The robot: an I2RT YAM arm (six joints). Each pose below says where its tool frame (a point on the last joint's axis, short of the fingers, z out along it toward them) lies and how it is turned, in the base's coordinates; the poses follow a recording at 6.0 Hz.
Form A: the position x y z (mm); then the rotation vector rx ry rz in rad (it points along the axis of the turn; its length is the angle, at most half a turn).
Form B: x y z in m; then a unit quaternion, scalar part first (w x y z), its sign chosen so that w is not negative. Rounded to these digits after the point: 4 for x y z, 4 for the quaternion.
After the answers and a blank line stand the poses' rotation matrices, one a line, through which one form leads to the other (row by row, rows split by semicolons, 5 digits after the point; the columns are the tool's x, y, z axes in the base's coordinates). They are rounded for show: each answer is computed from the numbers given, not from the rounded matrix.
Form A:
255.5 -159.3 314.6 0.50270 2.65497 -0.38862
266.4 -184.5 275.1 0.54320 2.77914 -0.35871
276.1 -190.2 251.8 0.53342 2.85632 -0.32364
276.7 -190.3 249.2 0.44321 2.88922 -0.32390
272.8 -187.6 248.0 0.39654 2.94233 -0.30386
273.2 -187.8 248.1 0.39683 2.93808 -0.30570
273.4 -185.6 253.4 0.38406 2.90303 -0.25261
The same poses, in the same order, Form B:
0.2555 -0.1593 0.3146 0.2044 0.1803 0.9520 -0.1393
0.2664 -0.1845 0.2751 0.1431 0.1883 0.9636 -0.1244
0.2761 -0.1902 0.2518 0.1087 0.1814 0.9712 -0.1100
0.2767 -0.1903 0.2492 0.1002 0.1499 0.9775 -0.1096
0.2728 -0.1876 0.2480 0.0785 0.1325 0.9828 -0.1015
0.2732 -0.1878 0.2481 0.0805 0.1327 0.9826 -0.1022
0.2734 -0.1856 0.2534 0.1010 0.1300 0.9826 -0.0855

-0.85148 0.40017 0.33889; 0.28625 0.89618 -0.33900; -0.43937 -0.19165 -0.87763
-0.88808 0.39859 0.22898; 0.32739 0.89811 -0.29362; -0.32269 -0.18579 -0.92809
-0.91056 0.37621 0.17131; 0.32834 0.90999 -0.25318; -0.25114 -0.17429 -0.95213
-0.93496 0.31510 0.16297; 0.27119 0.93102 -0.24427; -0.22870 -0.18419 -0.95591
-0.95259 0.27631 0.12741; 0.24444 0.94430 -0.22031; -0.18119 -0.17872 -0.96707
-0.95182 0.27725 0.13100; 0.24434 0.94387 -0.22227; -0.18527 -0.17955 -0.96614
-0.94579 0.27276 0.17631; 0.23821 0.95158 -0.19431; -0.22077 -0.14178 -0.96497

